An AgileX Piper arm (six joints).
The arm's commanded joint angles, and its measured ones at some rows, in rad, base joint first. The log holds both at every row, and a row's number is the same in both.
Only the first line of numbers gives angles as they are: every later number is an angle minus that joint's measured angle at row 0.
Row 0, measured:
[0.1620, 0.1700, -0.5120, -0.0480, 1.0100, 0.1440]
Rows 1 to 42, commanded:
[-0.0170, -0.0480, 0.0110, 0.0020, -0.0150, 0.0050]
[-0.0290, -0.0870, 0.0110, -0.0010, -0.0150, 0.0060]
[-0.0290, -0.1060, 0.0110, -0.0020, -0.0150, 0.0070]
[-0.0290, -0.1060, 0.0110, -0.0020, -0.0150, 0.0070]
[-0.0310, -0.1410, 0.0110, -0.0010, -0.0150, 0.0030]
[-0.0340, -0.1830, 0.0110, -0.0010, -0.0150, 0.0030]
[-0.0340, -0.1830, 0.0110, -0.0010, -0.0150, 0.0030]
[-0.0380, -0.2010, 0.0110, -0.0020, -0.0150, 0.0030]
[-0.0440, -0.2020, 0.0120, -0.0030, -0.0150, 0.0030]
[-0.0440, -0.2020, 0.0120, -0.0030, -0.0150, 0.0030]
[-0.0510, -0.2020, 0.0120, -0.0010, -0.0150, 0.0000]
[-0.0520, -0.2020, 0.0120, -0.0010, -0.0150, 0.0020]
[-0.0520, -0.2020, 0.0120, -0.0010, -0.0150, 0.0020]
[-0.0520, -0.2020, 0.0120, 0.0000, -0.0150, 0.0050]
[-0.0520, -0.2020, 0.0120, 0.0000, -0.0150, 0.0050]
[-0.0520, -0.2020, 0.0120, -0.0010, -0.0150, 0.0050]
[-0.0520, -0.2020, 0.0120, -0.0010, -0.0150, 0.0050]
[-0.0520, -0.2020, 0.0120, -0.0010, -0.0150, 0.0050]
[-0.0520, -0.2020, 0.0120, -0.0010, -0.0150, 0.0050]
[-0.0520, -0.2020, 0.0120, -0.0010, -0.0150, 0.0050]
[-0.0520, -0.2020, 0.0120, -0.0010, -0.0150, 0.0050]
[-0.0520, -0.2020, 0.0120, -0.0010, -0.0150, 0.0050]
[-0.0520, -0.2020, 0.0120, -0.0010, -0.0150, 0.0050]
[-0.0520, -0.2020, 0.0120, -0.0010, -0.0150, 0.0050]
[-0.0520, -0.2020, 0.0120, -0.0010, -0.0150, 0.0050]
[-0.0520, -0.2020, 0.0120, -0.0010, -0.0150, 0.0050]
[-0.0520, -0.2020, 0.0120, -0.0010, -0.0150, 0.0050]
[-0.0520, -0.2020, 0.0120, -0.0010, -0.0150, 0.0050]
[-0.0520, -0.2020, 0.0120, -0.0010, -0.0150, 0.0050]
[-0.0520, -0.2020, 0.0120, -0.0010, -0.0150, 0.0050]
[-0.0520, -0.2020, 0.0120, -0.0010, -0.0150, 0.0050]
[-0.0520, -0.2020, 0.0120, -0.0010, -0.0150, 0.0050]
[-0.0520, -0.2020, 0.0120, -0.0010, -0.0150, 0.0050]
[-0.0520, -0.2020, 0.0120, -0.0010, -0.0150, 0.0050]
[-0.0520, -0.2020, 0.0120, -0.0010, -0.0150, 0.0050]
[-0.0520, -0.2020, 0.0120, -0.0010, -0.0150, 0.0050]
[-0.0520, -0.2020, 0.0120, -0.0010, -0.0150, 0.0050]
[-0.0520, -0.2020, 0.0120, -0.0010, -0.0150, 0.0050]
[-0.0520, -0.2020, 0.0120, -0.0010, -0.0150, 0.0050]
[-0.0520, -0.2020, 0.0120, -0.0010, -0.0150, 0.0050]
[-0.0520, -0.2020, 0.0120, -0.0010, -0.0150, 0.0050]
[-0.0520, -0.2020, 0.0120, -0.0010, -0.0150, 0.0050]
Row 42, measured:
[-0.0480, -0.1750, 0.0100, 0.0020, -0.0030, 0.0000]
